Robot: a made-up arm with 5 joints.
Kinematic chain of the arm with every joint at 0, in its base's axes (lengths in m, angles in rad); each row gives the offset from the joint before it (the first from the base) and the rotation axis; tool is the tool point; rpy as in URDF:
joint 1: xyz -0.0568 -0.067 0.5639 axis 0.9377 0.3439 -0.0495
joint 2: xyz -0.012 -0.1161 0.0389 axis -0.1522 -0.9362 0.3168
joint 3: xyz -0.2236 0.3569 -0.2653 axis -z
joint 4: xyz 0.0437 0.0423 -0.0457 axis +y
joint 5: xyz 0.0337 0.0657 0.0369 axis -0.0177 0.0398 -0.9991
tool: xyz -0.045 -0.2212 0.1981 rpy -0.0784 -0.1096 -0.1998
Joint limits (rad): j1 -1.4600..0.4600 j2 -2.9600..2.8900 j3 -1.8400..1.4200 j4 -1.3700..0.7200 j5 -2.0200..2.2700
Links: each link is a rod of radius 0.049 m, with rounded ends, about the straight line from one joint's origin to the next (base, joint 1, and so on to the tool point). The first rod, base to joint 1, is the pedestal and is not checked.
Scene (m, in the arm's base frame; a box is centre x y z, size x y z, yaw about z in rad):
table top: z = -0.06
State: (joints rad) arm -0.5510 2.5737 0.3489 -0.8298 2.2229
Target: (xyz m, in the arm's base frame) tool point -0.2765 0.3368 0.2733
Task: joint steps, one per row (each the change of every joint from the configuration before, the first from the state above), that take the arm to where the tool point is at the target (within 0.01 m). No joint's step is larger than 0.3 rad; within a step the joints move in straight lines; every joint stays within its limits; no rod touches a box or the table.
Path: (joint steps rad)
1: 0.1981 -0.2756 0.0825 0.1751 -0.0431
2: 0.1982 -0.2755 0.0826 0.1750 -0.0431
3: 0.1981 -0.2756 0.0825 0.1751 -0.0431
4: 0.0585 -0.2045 -0.1088 0.1158 -0.0737
5: 0.0584 -0.2046 -0.1088 0.1158 -0.0736
6: 0.0585 -0.2045 -0.1088 0.1158 -0.0737

